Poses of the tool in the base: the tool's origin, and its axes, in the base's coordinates. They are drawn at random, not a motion.
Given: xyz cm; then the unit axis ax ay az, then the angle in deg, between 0 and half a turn.
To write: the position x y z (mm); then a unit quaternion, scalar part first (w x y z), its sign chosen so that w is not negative. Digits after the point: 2 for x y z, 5 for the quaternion.
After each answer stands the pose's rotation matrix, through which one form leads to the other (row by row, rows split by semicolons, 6 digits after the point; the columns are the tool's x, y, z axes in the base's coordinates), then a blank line. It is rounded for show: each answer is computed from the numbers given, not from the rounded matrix.
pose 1, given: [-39.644 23.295 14.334 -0.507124 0.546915 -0.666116 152.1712]
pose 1, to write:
[-396.44 232.95 143.34 0.24047 -0.49224 0.53087 -0.64657]
-0.399741 -0.211666 0.891855; -0.833593 -0.320709 -0.449742; 0.381221 -0.923224 -0.048243

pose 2, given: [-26.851 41.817 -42.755 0.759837 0.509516 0.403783 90.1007]
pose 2, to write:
[-268.51 418.17 -427.55 0.70649 0.53776 0.36060 0.28577]
0.576610 -0.015953 0.816864; 0.791612 0.258305 -0.553740; -0.202167 0.965932 0.161570

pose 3, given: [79.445 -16.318 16.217 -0.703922 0.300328 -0.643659 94.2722]
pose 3, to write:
[794.45 -163.18 162.17 0.68026 -0.51595 0.22013 -0.47178]
0.457924 0.414714 0.786332; -0.869027 0.022421 0.494257; 0.187345 -0.909675 0.370665

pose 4, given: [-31.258 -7.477 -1.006 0.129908 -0.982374 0.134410 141.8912]
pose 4, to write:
[-312.58 -74.77 -10.06 0.32647 0.12279 -0.92855 0.12705]
-0.756685 -0.310985 -0.575079; -0.145081 0.937564 -0.316109; 0.637478 -0.155762 -0.754559

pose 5, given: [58.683 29.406 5.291 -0.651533 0.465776 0.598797 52.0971]
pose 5, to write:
[586.83 294.06 52.91 0.89842 -0.28611 0.20454 0.26295]
0.778042 -0.589523 0.217056; 0.355442 0.697996 0.621661; -0.517987 -0.406527 0.752612

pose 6, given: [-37.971 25.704 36.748 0.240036 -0.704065 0.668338 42.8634]
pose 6, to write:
[-379.71 257.04 367.48 0.93085 0.08771 -0.25726 0.24421]
0.748363 -0.499766 -0.436105; 0.409512 0.865343 -0.288933; 0.521779 0.037637 0.852250

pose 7, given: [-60.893 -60.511 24.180 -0.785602 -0.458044 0.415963 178.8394]
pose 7, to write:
[-608.93 -605.11 241.80 0.01013 -0.78556 -0.45802 0.41594]
0.234420 0.711181 -0.662773; 0.728032 -0.580229 -0.365107; -0.644218 -0.396932 -0.653780

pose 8, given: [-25.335 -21.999 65.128 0.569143 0.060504 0.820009 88.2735]
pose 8, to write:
[-253.35 -219.99 651.28 0.71768 0.39634 0.04213 0.57103]
0.344293 -0.786239 0.513118; 0.853035 0.033679 -0.520766; 0.392165 0.617004 0.682285

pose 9, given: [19.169 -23.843 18.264 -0.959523 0.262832 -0.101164 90.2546]
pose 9, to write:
[191.69 -238.43 182.64 0.70553 -0.67999 0.18626 -0.07169]
0.920333 -0.152151 0.360330; -0.354477 0.064944 0.932807; -0.165329 -0.986221 0.005836

